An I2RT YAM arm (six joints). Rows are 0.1 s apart.
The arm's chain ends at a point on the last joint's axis. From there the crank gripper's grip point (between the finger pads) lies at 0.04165 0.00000 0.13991 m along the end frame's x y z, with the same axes.
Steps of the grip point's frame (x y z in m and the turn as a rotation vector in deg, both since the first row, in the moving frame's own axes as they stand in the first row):
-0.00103 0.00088 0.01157 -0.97 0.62 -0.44
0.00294 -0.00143 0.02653 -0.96 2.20 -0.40
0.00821 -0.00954 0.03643 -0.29 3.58 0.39
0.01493 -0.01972 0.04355 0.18 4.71 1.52
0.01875 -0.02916 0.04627 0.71 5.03 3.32
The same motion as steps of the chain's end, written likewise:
-0.00255 -0.00116 0.01205 -0.97 0.62 -0.44
-0.00241 -0.00345 0.02825 -0.96 2.20 -0.40
-0.00044 -0.01055 0.03931 -0.29 3.58 0.39
0.00359 -0.02054 0.04744 0.18 4.71 1.52
0.00667 -0.03022 0.05045 0.71 5.03 3.32

